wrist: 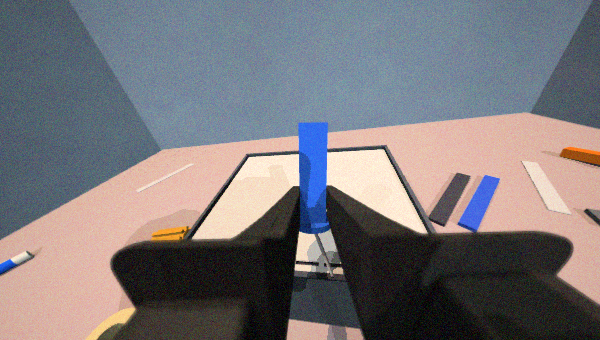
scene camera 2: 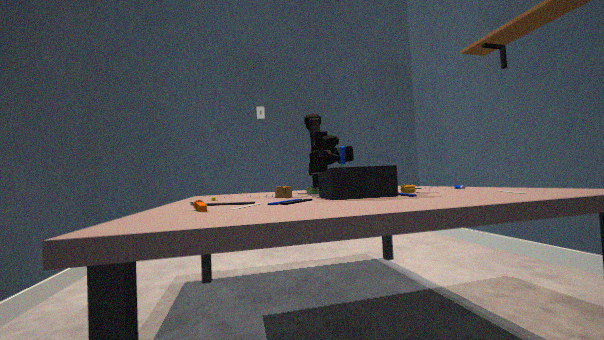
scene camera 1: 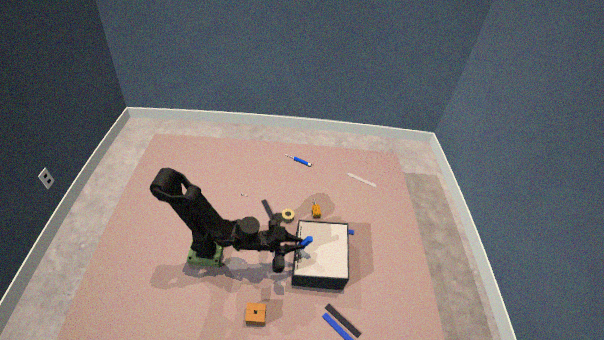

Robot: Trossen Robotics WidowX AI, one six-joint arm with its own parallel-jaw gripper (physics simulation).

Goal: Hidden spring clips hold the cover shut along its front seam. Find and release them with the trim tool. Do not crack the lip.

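Where they show: gripper, between the fingertips: (wrist: 312, 192) (scene camera 2: 342, 157) (scene camera 1: 303, 243); arm's base, origin of its link: (scene camera 2: 318, 186) (scene camera 1: 206, 250).
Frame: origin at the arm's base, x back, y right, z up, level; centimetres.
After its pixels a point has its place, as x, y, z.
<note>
A black box (scene camera 2: 358, 182) {-49.8, -0.2, 2.1} with a cream cover (scene camera 1: 327, 260) {-42.5, 1.8, 6.2} (wrist: 360, 175) {-43.3, 3.9, 6.2} stands on the table. Its front seam runs along the side nearest the arm's base. My gripper (scene camera 1: 304, 243) {-33.8, -0.9, 11.6} (wrist: 312, 192) {-33.8, -0.9, 11.6} is shut on the blue handle of the trim tool (scene camera 1: 307, 241) {-34.7, -0.1, 14.5} (scene camera 2: 342, 154) {-35.3, -0.6, 12.6} (wrist: 313, 170) {-33.9, -0.7, 13.2}. The handle stands up between the fingers, above the cover's front part. In the wrist view the tool's thin metal shaft slants down toward the front seam, with its tip near the seam line. Whether the tip touches the lip cannot be told. No clips can be made out.
A yellow ring (scene camera 1: 288, 214) {-28.1, -21.7, -2.4} and an orange clamp-like thing (scene camera 1: 316, 210) {-39.1, -23.5, -0.1} lie beyond the box's corner. An orange block (scene camera 1: 255, 314) {-20.9, 21.2, 1.6} (scene camera 2: 283, 192) {-23.5, 20.6, -0.8}, a dark strip (scene camera 1: 343, 320) {-49.6, 19.7, -2.4} (wrist: 450, 199) {-48.2, 18.8, -2.5} and a blue strip (wrist: 479, 202) {-47.4, 22.1, -2.4} lie on the other side. A blue-handled tool (scene camera 1: 302, 161) {-32.2, -52.5, -1.9} and white strip (scene camera 1: 361, 180) {-60.4, -45.4, -3.0} lie farther off.
</note>
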